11 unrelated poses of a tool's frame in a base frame.
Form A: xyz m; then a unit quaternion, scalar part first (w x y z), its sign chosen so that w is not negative.
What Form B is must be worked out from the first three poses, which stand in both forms.
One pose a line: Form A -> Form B
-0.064 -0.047 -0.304 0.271 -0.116 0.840 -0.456 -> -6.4 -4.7 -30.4 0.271 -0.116 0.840 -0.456
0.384 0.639 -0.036 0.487 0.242 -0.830 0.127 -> 38.4 63.9 -3.6 0.487 0.242 -0.830 0.127
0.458 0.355 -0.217 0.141 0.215 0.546 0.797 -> 45.8 35.5 -21.7 0.141 0.215 0.546 0.797
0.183 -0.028 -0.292 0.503 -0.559 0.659 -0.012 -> 18.3 -2.8 -29.2 0.503 -0.559 0.659 -0.012
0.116 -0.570 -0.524 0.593 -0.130 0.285 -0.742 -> 11.6 -57.0 -52.4 0.593 -0.130 0.285 -0.742
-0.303 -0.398 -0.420 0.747 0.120 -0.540 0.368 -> -30.3 -39.8 -42.0 0.747 0.120 -0.540 0.368
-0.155 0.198 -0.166 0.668 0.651 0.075 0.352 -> -15.5 19.8 -16.6 0.668 0.651 0.075 0.352
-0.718 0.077 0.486 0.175 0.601 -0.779 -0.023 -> -71.8 7.7 48.6 0.175 0.601 -0.779 -0.023
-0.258 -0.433 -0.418 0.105 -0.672 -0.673 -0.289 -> -25.8 -43.3 -41.8 0.105 -0.672 -0.673 -0.289
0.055 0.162 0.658 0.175 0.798 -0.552 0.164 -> 5.5 16.2 65.8 0.175 0.798 -0.552 0.164
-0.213 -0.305 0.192 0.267 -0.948 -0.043 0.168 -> -21.3 -30.5 19.2 0.267 -0.948 -0.043 0.168
